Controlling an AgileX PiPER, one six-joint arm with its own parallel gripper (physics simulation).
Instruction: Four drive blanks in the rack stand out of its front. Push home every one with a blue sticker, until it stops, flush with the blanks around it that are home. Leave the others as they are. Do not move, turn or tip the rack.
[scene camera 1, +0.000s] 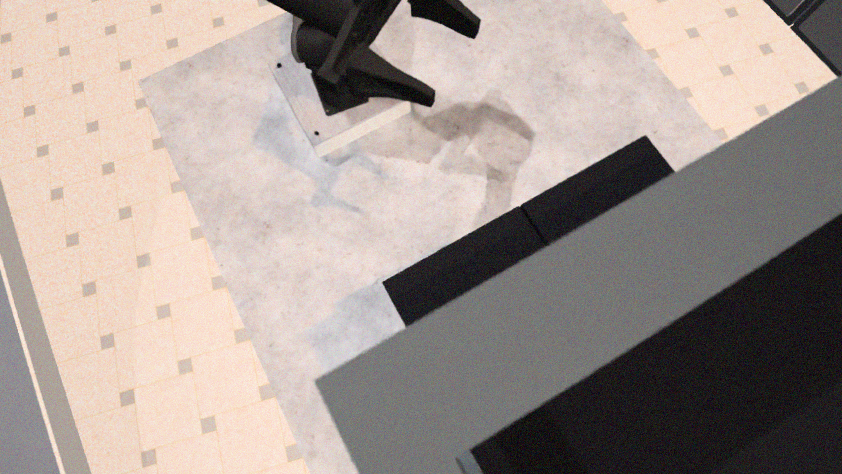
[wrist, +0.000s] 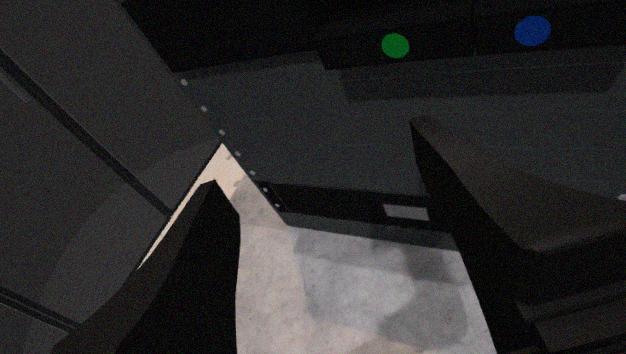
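Two dark blanks stand out of the rack's front side by side in the scene view, their stickers hidden from above. In the wrist view, a blank with a green sticker is at the upper middle and one with a blue sticker is to its right. Both stand out and cast a shadow on the face below. The grey rack is upright. My gripper is open and empty, apart from the blanks and, in the wrist view, lower than both stickers. The other protruding blanks cannot be made out.
The white base plate is under the arm, on a pale mat. A dark grooved panel fills the left of the wrist view beside the rack. A black bar with a pale label runs along the rack's bottom. Dark units stand at upper right.
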